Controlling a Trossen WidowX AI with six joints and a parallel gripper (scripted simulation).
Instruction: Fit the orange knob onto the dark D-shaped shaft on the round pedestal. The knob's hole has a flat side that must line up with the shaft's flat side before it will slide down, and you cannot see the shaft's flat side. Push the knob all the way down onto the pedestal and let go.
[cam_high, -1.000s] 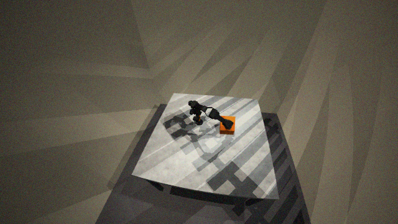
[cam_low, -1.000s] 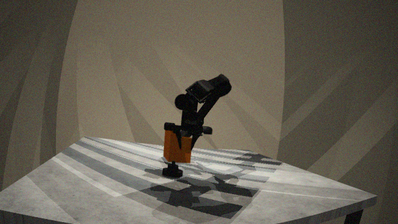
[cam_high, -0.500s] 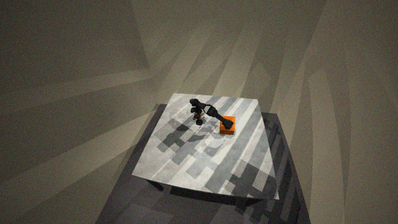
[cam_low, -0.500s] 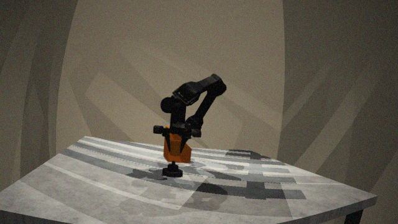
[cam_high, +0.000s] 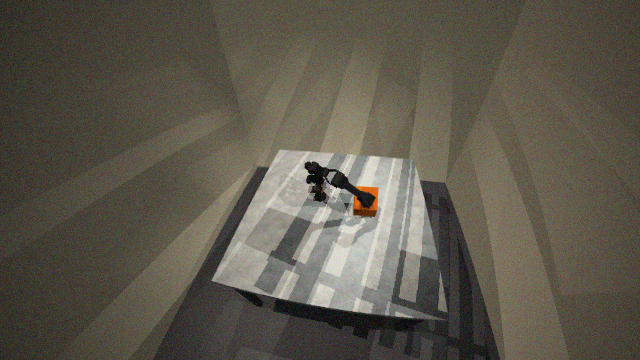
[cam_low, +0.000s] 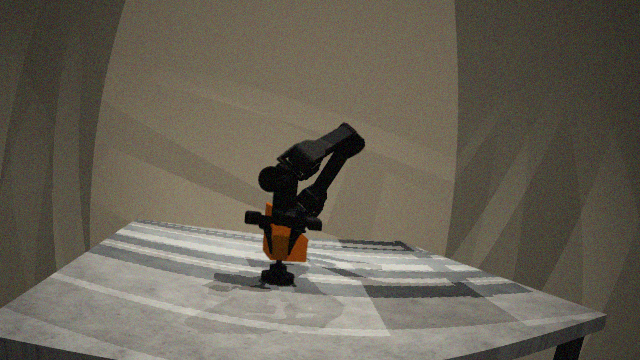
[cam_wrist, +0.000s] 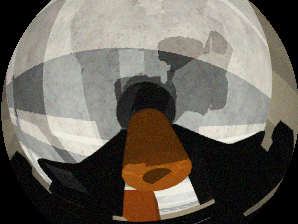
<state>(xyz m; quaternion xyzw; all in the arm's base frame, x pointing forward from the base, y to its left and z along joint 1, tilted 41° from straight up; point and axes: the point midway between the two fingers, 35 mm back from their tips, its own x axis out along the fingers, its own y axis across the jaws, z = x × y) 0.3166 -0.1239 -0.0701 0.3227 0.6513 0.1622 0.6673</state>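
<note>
Now: gripper tip 2 cm below the orange knob. Also, from my gripper tip: dark round pedestal: 4 cm below.
</note>
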